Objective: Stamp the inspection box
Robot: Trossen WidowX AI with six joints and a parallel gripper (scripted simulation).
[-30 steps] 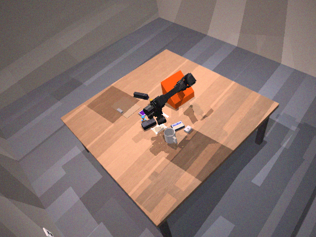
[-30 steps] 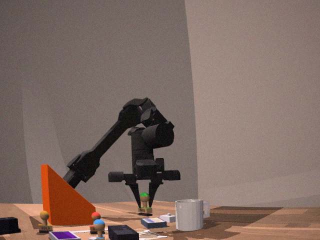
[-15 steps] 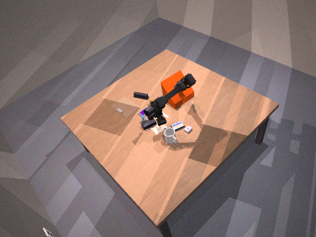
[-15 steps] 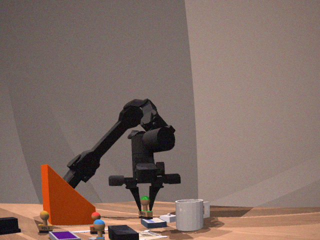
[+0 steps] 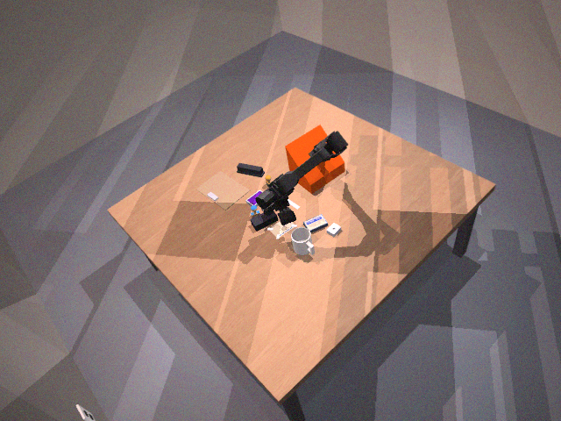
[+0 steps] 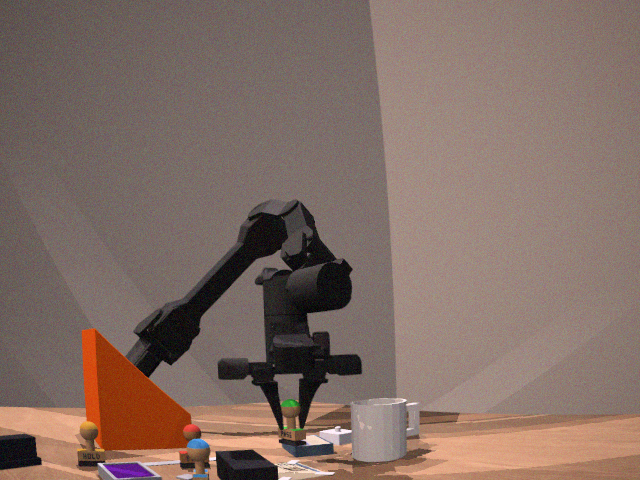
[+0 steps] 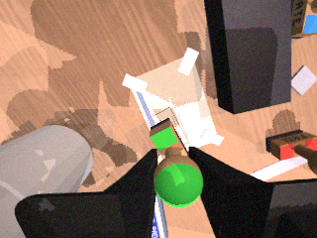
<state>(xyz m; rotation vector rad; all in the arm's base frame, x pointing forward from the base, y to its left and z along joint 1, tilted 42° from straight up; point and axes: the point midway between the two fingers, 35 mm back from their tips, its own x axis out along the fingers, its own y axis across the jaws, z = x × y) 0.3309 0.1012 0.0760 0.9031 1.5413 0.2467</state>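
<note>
Right now the white card is 60 mm below my gripper tip, 20 mm to the right of it and 10 mm ahead of it. Also, from my gripper tip: black box 100 mm to the right, 40 mm below, 40 mm ahead; then blue tin 100 mm behind, 90 mm to the left, 50 mm below; then green stamp right at my gripper tip.
</note>
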